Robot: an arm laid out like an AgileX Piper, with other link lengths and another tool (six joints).
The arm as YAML. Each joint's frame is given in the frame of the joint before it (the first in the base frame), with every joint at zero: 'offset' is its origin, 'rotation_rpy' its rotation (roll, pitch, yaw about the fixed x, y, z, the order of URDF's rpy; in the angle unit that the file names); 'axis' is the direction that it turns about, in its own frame. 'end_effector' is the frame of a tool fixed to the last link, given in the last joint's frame.
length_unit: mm
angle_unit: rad
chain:
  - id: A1
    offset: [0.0, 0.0, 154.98]
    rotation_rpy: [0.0, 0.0, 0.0]
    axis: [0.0, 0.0, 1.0]
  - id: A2
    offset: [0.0, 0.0, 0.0]
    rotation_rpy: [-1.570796, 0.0, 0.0]
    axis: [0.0, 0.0, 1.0]
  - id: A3
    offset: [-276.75, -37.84, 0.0]
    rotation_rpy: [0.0, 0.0, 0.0]
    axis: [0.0, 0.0, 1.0]
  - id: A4
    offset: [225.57, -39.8, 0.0]
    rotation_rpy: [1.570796, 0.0, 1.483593]
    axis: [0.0, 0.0, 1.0]
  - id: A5
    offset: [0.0, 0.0, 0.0]
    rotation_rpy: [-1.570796, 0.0, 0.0]
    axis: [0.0, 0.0, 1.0]
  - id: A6
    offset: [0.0, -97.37, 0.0]
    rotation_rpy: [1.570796, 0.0, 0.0]
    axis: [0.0, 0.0, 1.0]
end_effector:
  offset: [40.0, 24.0, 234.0]
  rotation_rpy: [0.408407, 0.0, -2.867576]
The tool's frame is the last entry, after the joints.
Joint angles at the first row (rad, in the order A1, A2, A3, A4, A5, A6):
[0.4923, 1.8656, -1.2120, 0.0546, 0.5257, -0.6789]
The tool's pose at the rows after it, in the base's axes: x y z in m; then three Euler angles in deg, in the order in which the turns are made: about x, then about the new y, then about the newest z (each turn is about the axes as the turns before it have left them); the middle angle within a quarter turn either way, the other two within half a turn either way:
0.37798 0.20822 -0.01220 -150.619 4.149 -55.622
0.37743 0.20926 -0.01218 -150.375 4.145 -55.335
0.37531 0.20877 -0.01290 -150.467 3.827 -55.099
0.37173 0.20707 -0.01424 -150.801 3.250 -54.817
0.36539 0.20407 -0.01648 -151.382 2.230 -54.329
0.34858 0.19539 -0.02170 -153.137 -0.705 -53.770
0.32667 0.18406 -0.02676 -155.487 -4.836 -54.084
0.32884 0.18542 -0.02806 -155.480 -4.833 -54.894
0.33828 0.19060 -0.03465 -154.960 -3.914 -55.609
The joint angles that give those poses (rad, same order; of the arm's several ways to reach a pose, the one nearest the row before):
[0.4923, 1.8656, -1.2121, 0.0546, 0.5258, -0.6788]
[0.4923, 1.8656, -1.2120, 0.0599, 0.5257, -0.6772]
[0.4923, 1.8656, -1.2120, 0.0621, 0.5324, -0.6772]
[0.4923, 1.8656, -1.2120, 0.0622, 0.5449, -0.6773]
[0.4923, 1.8656, -1.2120, 0.0622, 0.5669, -0.6773]
[0.4923, 1.8656, -1.2121, 0.0621, 0.6259, -0.6905]
[0.4923, 1.8656, -1.2121, 0.0660, 0.7019, -0.7267]
[0.4923, 1.8707, -1.2121, 0.0704, 0.6917, -0.7433]
[0.4923, 1.8952, -1.2121, 0.0763, 0.6454, -0.7545]

